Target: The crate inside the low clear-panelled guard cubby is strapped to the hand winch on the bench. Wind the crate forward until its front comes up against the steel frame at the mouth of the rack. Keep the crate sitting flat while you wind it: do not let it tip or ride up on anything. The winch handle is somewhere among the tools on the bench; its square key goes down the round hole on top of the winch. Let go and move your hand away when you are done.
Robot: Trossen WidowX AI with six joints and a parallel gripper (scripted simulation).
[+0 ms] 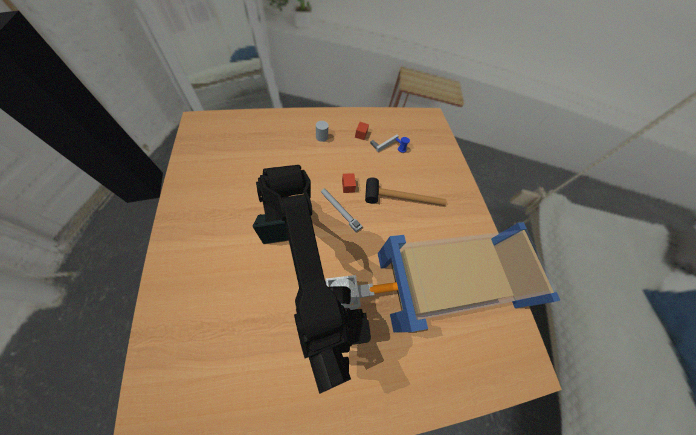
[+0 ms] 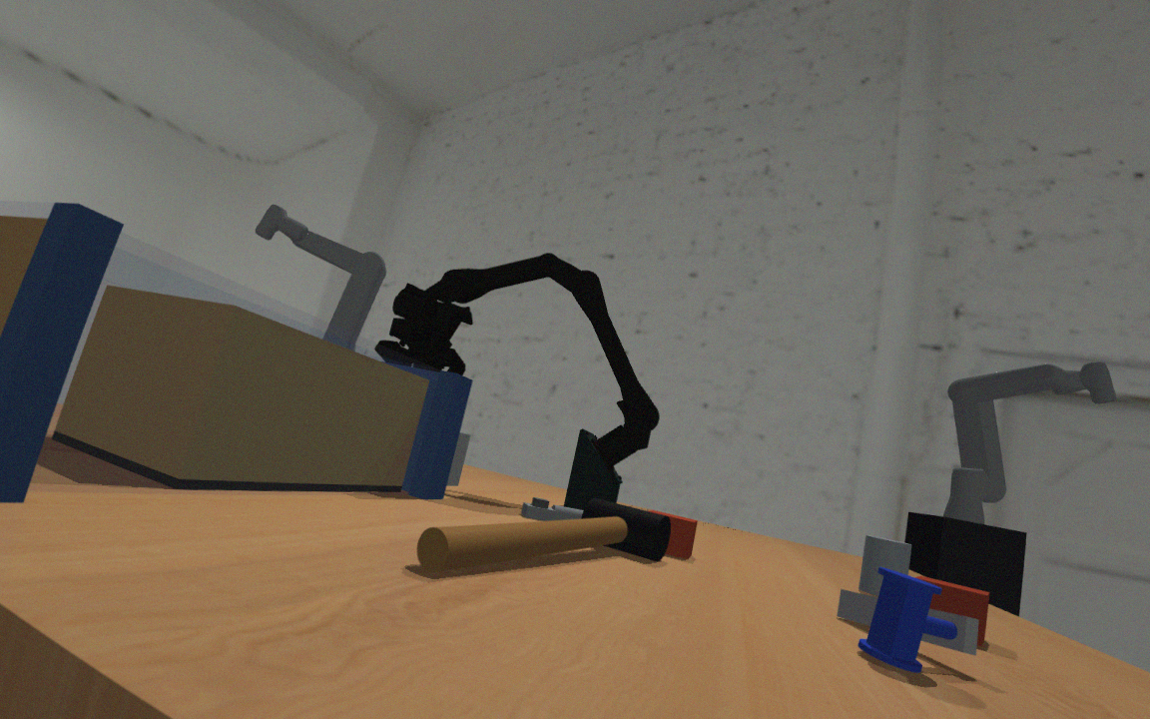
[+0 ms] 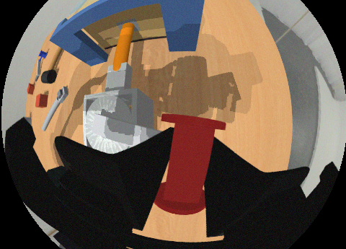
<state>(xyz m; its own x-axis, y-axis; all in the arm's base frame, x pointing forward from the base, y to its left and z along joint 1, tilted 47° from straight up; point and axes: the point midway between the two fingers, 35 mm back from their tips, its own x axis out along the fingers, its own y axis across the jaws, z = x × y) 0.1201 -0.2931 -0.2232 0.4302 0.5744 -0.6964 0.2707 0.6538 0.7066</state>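
Now: the red-knobbed winch handle 4 cm to the left of my gripper tip and 2 cm below it. Also, from my gripper tip: winch: 10 cm below, 9 cm to the left; red knob: 2 cm behind, 1 cm above; blue steel frame: 18 cm ahead, 8 cm to the left, 2 cm below.
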